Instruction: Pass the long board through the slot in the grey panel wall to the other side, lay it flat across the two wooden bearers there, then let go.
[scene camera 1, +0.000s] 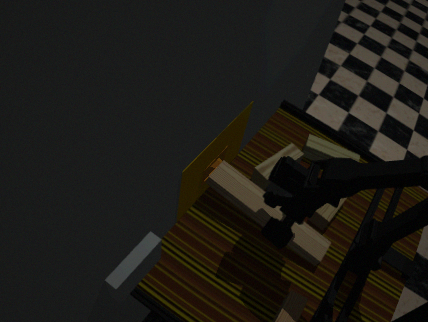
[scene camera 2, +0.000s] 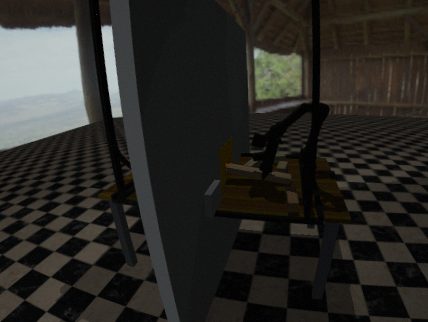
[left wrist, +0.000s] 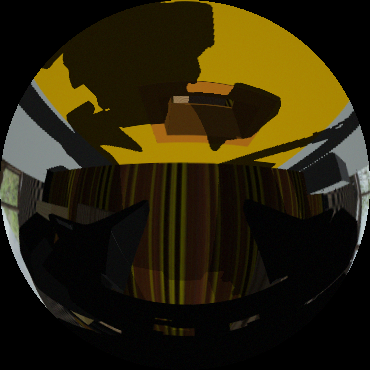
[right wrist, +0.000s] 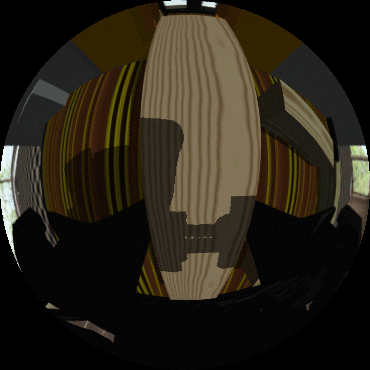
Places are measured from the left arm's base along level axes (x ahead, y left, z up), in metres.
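Pixels of known places: left gripper, fingertip midpoint: (left wrist: 197, 205); right gripper, fingertip midpoint: (scene camera 2: 263, 176) (right wrist: 197, 199); right arm's base, link origin: (scene camera 1: 358, 263).
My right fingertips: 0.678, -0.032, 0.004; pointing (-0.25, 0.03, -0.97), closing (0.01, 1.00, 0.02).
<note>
Ahead of a thing's pixels: the offset from my right fingertips to its middle, as dx, dy, dz. "*": to the spot under its first point.
The long pale board @[-0.024, +0.000, +0.018] (scene camera 1: 242, 190) (scene camera 2: 242, 170) (right wrist: 215, 125) is raised above the striped table, its front end at the slot in the yellow-faced part of the grey panel wall (scene camera 1: 125, 75) (scene camera 2: 185, 150). How far that end reaches in is hard to tell. My right gripper (scene camera 1: 287, 215) (scene camera 2: 265, 175) (right wrist: 197, 199) is shut on the board behind its middle. In the left wrist view, a small patch of pale wood @[* -0.191, +0.021, +0.044] (left wrist: 181, 99) shows in the slot's opening. My left gripper (left wrist: 197, 205) is open and empty, low in front of the slot. Pale wood at that view's left may be a bearer @[-0.358, +0.318, +0.000] (left wrist: 55, 210).
On the right arm's side, wooden blocks @[-0.082, +0.154, +0.001] (scene camera 1: 275, 162) @[+0.026, +0.299, +0.000] (scene camera 1: 330, 147) (right wrist: 305, 115) lie beside the board, and another block @[+0.147, -0.219, -0.002] (scene camera 1: 292, 305) (scene camera 2: 292, 200) lies nearer the front edge. A grey block @[* -0.181, -0.313, +0.076] (scene camera 1: 132, 260) (scene camera 2: 212, 197) juts out at the foot of the wall. Shadows darken the slot.
</note>
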